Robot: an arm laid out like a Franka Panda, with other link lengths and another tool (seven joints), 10 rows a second.
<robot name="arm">
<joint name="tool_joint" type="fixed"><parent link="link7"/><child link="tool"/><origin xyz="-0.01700 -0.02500 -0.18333" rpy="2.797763 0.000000 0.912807"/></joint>
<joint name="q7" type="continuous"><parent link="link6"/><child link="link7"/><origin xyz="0.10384 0.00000 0.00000" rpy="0.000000 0.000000 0.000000"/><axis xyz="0 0 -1"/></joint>
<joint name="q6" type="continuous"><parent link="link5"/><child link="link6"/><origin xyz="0.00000 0.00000 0.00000" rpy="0.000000 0.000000 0.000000"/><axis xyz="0 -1 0"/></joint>
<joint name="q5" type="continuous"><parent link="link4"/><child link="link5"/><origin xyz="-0.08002 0.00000 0.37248" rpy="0.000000 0.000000 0.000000"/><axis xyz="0 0 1"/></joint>
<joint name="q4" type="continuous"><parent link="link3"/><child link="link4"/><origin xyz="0.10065 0.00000 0.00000" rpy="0.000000 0.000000 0.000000"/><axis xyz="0 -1 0"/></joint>
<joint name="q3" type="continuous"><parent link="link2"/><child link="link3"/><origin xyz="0.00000 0.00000 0.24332" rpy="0.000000 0.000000 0.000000"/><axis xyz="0 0 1"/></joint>
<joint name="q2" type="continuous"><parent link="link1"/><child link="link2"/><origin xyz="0.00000 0.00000 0.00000" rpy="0.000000 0.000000 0.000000"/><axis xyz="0 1 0"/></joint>
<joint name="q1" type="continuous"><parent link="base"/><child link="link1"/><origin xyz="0.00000 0.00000 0.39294" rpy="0.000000 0.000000 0.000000"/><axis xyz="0 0 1"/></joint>
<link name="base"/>
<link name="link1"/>
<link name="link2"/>
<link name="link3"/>
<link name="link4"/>
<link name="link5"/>
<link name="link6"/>
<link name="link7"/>
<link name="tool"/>
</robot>
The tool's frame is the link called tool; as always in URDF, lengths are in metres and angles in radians. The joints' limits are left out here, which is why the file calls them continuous.
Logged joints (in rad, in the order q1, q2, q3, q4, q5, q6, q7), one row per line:
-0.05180 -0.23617 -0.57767 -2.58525 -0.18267 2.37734 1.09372
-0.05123 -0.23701 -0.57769 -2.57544 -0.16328 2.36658 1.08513
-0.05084 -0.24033 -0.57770 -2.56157 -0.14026 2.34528 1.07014
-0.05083 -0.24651 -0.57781 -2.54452 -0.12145 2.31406 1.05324
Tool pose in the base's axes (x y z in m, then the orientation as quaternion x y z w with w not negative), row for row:
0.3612 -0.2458 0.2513 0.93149 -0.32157 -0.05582 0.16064
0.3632 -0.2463 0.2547 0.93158 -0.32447 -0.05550 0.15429
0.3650 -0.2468 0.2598 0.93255 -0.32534 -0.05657 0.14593
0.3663 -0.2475 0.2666 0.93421 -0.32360 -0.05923 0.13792
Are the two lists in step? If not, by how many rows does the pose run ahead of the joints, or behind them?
They are in step.
